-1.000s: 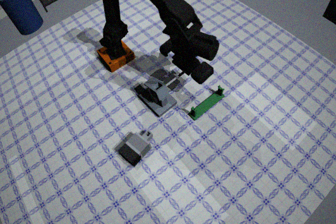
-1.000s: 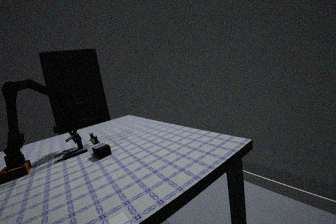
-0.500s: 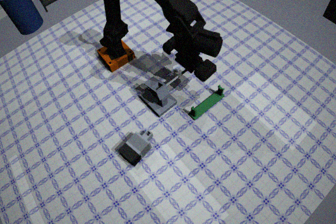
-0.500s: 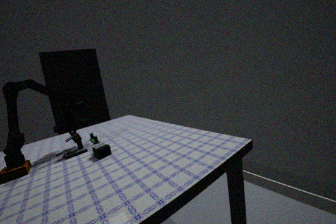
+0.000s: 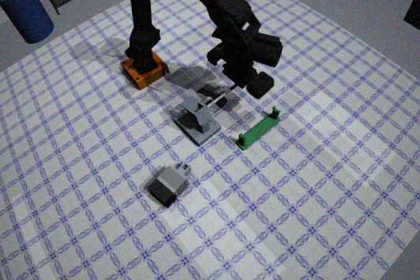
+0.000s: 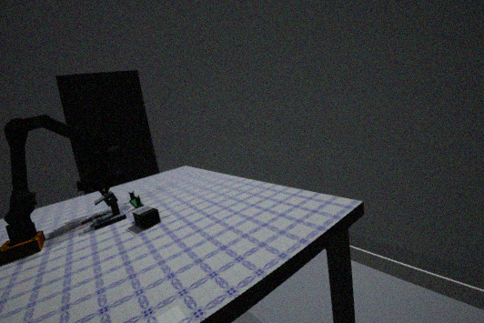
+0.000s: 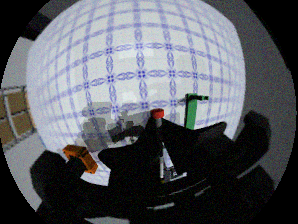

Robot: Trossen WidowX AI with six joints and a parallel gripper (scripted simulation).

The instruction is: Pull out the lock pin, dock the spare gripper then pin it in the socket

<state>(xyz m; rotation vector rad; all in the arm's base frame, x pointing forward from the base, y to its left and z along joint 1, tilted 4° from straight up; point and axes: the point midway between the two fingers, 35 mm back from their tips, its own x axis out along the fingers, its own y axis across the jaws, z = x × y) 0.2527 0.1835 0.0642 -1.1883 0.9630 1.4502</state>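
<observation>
The green cradle is 110 mm ahead of my gripper tip, 30 mm below it and 20 mm to the right of it. Round my gripper tip: socket (150 mm to the right, 20 mm ahead); dark spare gripper (280 mm to the right, 130 mm ahead, 30 mm below).
</observation>
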